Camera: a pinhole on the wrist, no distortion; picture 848 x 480 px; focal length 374.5 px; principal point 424.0 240.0 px. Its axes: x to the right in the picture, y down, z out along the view. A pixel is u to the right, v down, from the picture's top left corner.
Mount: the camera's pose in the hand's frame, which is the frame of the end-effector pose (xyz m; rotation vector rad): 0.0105 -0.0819 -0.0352 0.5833 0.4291 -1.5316
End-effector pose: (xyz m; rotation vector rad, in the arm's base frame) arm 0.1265 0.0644 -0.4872 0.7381 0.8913 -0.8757
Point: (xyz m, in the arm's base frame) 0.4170 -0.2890 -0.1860
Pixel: outside the picture
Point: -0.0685 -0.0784 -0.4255
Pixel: 512 100
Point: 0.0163 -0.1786 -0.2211
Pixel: 269 37
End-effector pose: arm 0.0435 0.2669 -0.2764 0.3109 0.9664 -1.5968
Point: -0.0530 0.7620 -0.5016
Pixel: behind the camera
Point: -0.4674 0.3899 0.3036
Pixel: 709 31
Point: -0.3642 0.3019 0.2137
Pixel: 643 77
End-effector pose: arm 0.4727 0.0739 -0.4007 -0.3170 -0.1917 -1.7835
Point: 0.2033 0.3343 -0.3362
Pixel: 568 39
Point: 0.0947 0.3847 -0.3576
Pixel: 657 45
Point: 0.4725 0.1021 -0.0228
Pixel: 32 393
